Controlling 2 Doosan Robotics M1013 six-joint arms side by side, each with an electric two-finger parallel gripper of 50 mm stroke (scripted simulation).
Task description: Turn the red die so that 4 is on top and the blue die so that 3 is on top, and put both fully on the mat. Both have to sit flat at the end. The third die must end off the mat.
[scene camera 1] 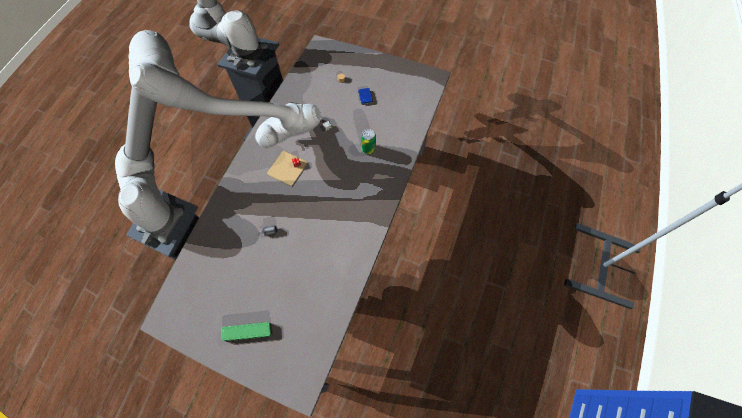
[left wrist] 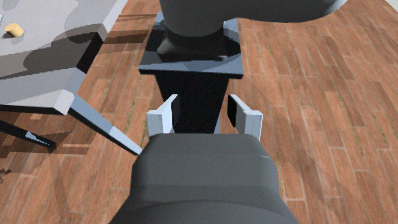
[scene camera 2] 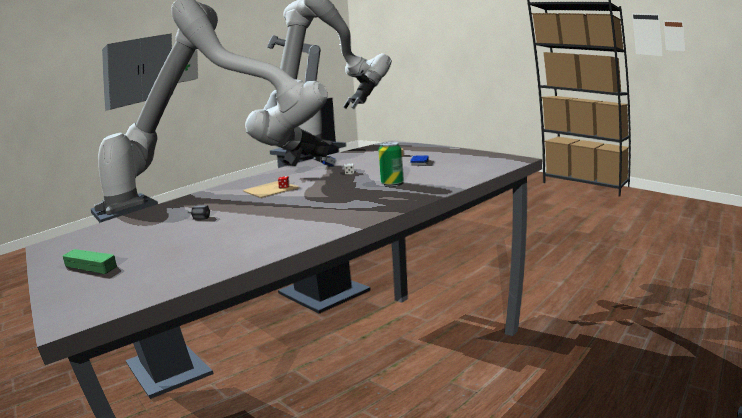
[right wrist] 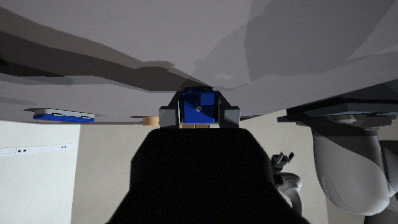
Scene:
green block: scene camera 1; scene camera 2; not seen in the left wrist view (out of frame); not seen in the right wrist view (out of frame)
same spot on green block: [scene camera 2: 97, 262] = [scene camera 1: 265, 336]

